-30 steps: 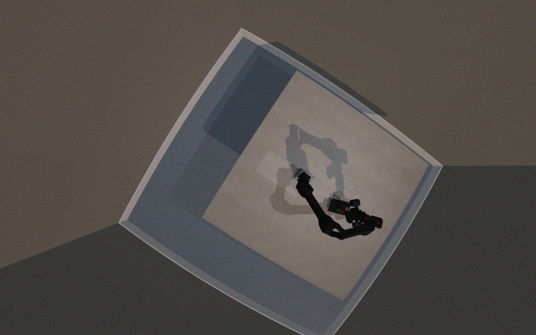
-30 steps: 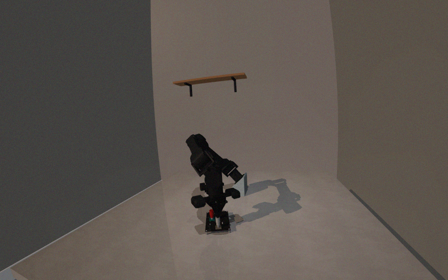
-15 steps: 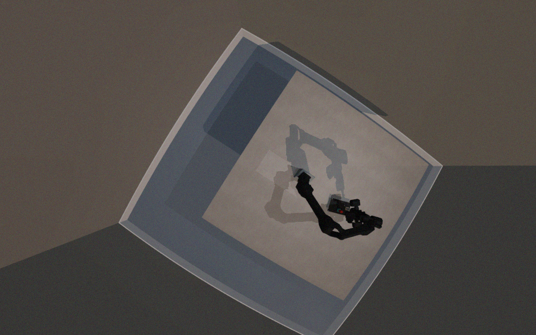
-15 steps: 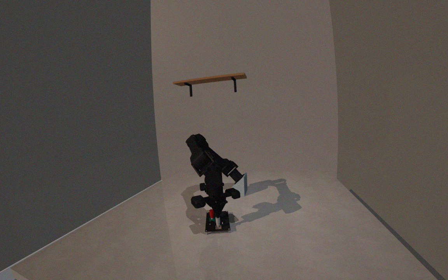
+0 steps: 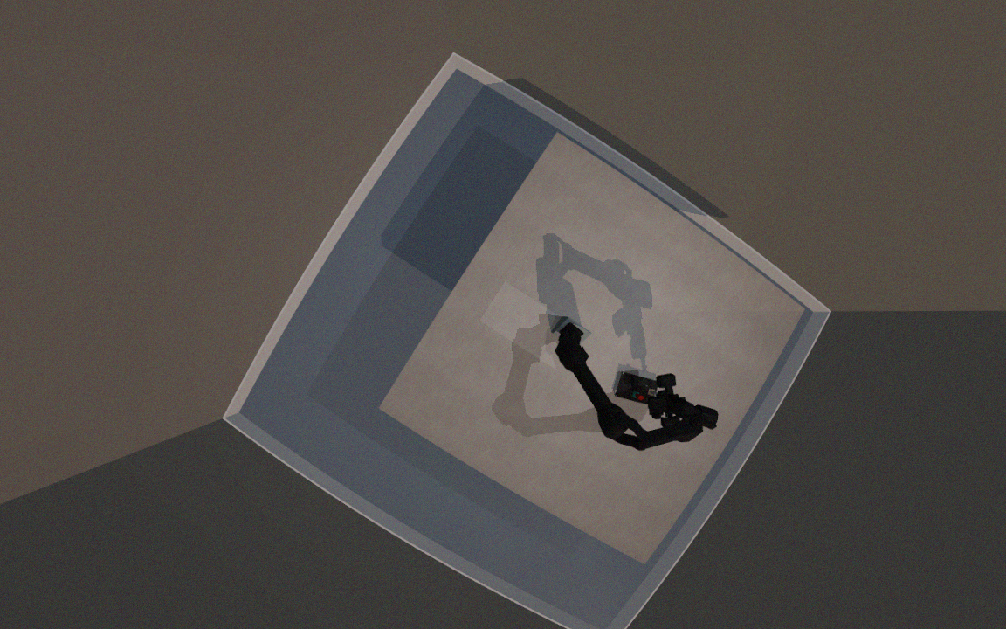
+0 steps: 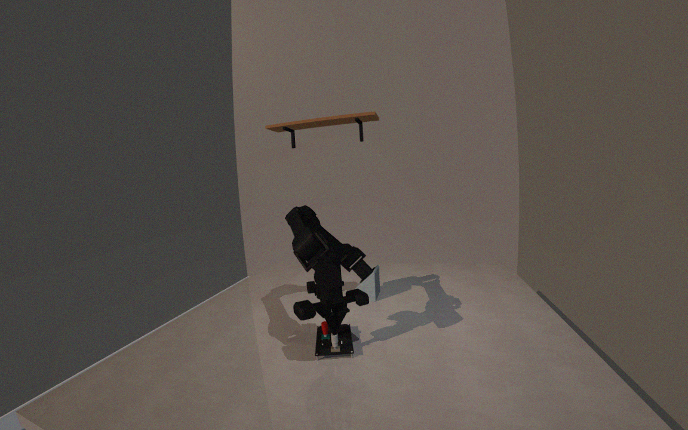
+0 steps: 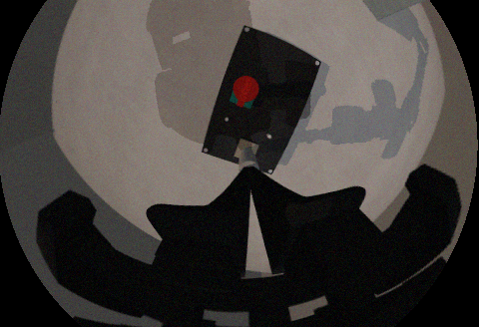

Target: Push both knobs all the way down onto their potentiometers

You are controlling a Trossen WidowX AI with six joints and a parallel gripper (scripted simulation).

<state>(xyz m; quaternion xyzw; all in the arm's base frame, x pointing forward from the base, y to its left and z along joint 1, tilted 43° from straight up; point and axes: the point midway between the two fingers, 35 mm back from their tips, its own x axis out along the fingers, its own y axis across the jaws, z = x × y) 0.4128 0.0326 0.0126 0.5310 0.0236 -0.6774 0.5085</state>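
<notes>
Right now the pale grey knob is 20 mm below my gripper tip. Also, from my gripper tip: red knob: 50 mm to the right, 50 mm behind, 10 mm below.
</notes>
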